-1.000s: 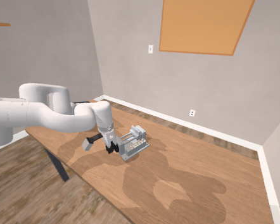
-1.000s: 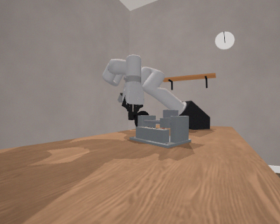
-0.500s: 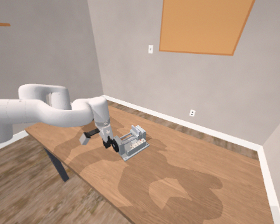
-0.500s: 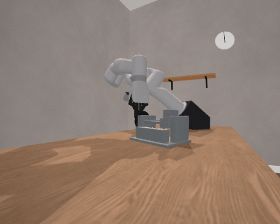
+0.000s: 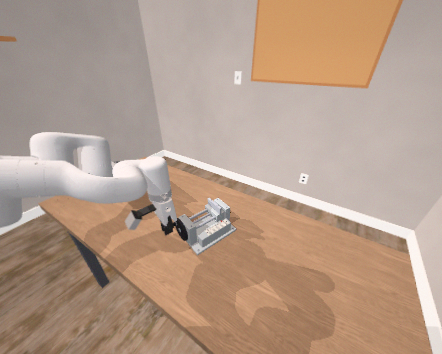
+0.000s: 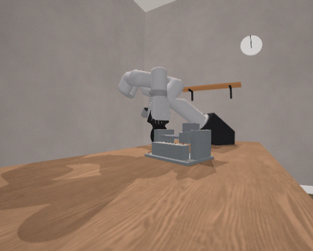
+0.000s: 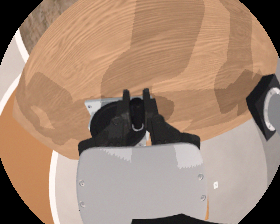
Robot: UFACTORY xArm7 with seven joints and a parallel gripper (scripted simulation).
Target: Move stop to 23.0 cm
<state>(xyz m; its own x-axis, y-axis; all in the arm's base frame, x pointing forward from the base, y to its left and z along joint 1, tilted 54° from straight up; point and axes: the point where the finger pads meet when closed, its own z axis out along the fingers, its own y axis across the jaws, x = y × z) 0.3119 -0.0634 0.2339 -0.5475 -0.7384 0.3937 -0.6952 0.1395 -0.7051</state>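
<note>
Now: the handwheel 20 mm ahead of my hand and 10 mm to the left of it. Also, from my hand: sliding stop block (160 mm ahead, 130 mm to the left).
</note>
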